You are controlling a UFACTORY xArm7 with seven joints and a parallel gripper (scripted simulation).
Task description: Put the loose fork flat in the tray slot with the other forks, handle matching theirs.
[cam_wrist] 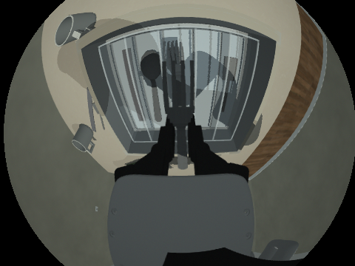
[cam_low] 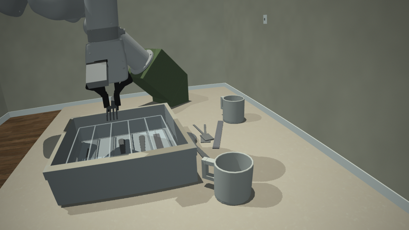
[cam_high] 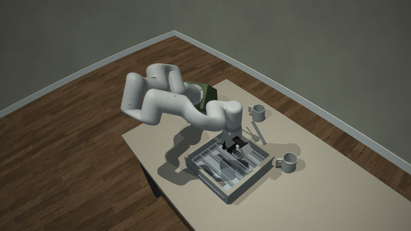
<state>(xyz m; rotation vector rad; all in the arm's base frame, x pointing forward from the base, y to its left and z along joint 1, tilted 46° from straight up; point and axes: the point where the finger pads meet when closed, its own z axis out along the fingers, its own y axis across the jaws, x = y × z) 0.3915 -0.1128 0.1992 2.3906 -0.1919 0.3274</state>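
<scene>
Now: the grey cutlery tray 130 mm below my hand, 20 mm behind it and 10 mm to the left of it.
</scene>
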